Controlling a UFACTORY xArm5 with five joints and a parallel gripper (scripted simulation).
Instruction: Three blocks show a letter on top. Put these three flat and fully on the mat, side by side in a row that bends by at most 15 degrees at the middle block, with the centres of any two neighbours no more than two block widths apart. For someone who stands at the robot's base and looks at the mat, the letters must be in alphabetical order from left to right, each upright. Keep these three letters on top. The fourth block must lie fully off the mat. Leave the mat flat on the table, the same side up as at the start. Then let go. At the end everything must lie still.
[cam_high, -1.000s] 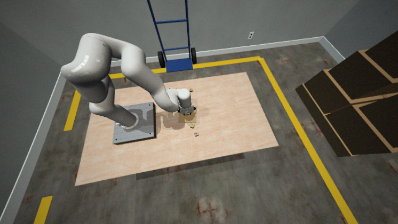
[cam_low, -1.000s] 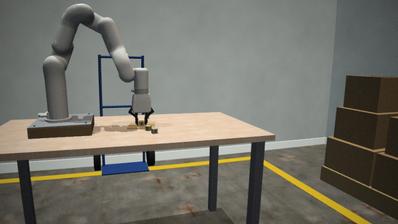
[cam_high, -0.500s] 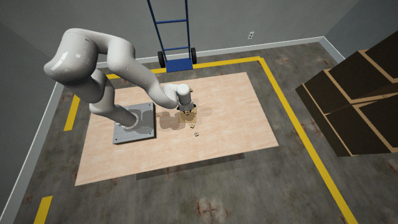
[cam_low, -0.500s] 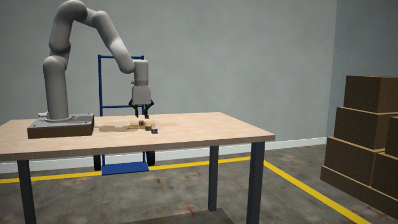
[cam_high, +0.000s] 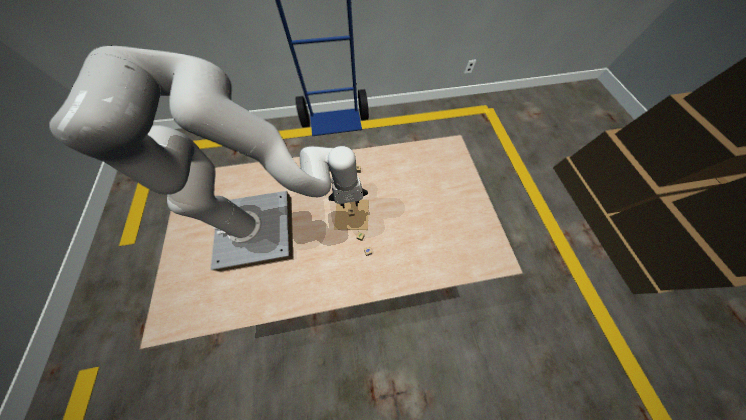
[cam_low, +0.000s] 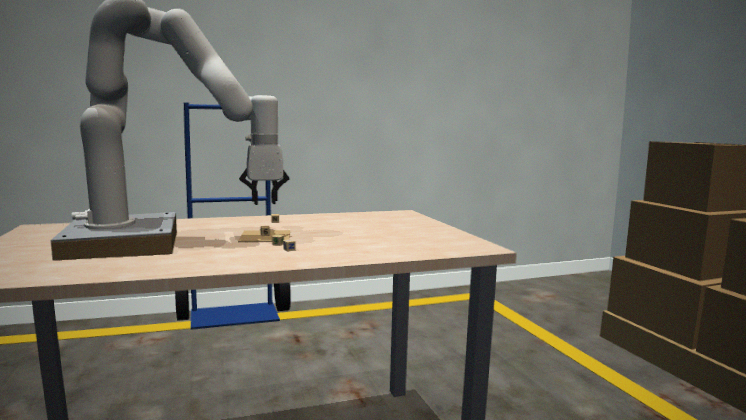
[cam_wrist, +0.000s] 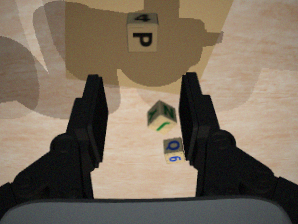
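Right now my hand is 210 mm to the right of the block, 100 mm above it and 70 mm short of it. Also, from my hand: tan mat: 110 mm below.
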